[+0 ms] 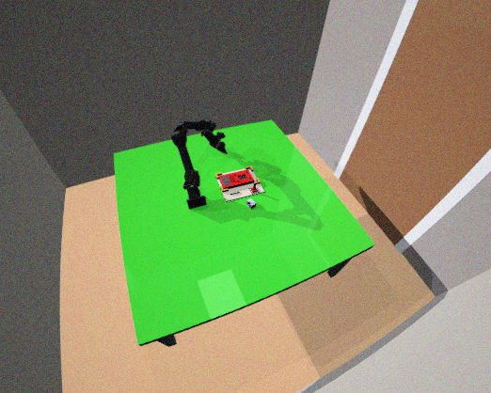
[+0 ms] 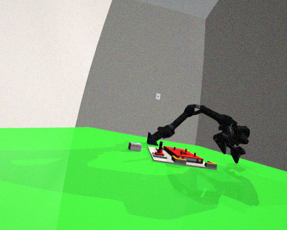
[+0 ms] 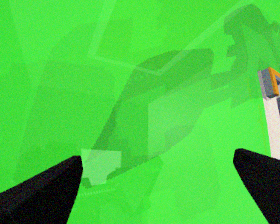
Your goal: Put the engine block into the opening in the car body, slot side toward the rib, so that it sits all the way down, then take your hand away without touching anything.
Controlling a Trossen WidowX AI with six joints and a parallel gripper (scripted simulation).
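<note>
My gripper tip is now 480 mm to the left of the engine block, 10 mm past it and 10 mm above it.
</note>
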